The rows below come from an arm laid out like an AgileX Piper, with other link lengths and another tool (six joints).
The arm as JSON. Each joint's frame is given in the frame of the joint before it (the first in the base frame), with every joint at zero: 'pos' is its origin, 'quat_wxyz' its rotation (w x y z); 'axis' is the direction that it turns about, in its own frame. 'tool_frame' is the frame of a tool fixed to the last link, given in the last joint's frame.
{
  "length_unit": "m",
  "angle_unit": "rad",
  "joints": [
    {
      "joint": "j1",
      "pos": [
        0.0,
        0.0,
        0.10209
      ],
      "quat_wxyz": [
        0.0,
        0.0,
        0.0,
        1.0
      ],
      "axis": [
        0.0,
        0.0,
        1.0
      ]
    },
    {
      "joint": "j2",
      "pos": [
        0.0,
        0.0,
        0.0
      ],
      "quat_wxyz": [
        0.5,
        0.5,
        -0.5,
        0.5
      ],
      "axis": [
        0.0,
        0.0,
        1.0
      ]
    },
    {
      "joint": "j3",
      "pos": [
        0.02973,
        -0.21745,
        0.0
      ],
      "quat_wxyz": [
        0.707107,
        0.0,
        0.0,
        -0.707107
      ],
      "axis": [
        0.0,
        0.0,
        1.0
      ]
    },
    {
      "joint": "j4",
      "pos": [
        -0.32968,
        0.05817,
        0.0
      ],
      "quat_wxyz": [
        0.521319,
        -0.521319,
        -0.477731,
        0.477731
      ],
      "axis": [
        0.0,
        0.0,
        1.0
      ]
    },
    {
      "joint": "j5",
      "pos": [
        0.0,
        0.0,
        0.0
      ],
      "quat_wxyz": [
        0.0,
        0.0,
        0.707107,
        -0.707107
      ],
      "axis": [
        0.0,
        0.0,
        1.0
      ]
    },
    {
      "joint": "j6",
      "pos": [
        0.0,
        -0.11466,
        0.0
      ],
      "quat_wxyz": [
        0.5,
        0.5,
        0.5,
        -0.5
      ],
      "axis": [
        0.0,
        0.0,
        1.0
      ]
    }
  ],
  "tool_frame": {
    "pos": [
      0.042,
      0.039,
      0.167
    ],
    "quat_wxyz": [
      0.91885,
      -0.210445,
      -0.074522,
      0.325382
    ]
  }
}
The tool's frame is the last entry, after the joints.
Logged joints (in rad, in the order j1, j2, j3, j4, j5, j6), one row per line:
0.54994, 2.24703, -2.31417, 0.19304, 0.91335, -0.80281
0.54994, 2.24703, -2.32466, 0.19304, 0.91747, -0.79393
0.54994, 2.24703, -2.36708, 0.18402, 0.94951, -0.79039
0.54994, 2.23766, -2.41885, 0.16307, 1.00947, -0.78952
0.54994, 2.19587, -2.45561, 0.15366, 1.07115, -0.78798
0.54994, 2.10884, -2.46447, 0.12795, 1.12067, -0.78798
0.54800, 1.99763, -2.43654, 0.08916, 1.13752, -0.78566
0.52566, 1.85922, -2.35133, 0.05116, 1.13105, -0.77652
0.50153, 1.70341, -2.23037, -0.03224, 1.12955, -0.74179
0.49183, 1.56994, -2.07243, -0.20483, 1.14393, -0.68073
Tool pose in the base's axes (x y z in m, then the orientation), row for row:
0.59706, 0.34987, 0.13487, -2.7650, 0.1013, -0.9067
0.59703, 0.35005, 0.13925, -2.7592, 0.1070, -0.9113
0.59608, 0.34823, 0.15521, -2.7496, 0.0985, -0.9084
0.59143, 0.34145, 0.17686, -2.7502, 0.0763, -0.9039
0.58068, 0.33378, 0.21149, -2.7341, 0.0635, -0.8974
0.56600, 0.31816, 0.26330, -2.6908, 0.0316, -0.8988
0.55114, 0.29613, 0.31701, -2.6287, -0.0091, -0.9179
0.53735, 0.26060, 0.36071, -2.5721, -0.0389, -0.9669
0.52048, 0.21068, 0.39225, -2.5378, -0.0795, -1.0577
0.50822, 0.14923, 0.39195, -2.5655, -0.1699, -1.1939
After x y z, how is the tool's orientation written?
As angles about the fixed x, y, z axes (roll, pitch, yaw), in radians.
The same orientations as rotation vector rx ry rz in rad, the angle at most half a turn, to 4 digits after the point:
-2.4673, 1.2317, -0.1045
-2.4570, 1.2358, -0.1020
-2.4544, 1.2282, -0.1175
-2.4676, 1.2211, -0.1438
-2.4632, 1.2059, -0.1673
-2.4391, 1.1873, -0.2316
-2.3929, 1.1789, -0.3208
-2.3321, 1.2075, -0.4025
-2.2738, 1.2912, -0.5006
-2.2607, 1.4545, -0.6368

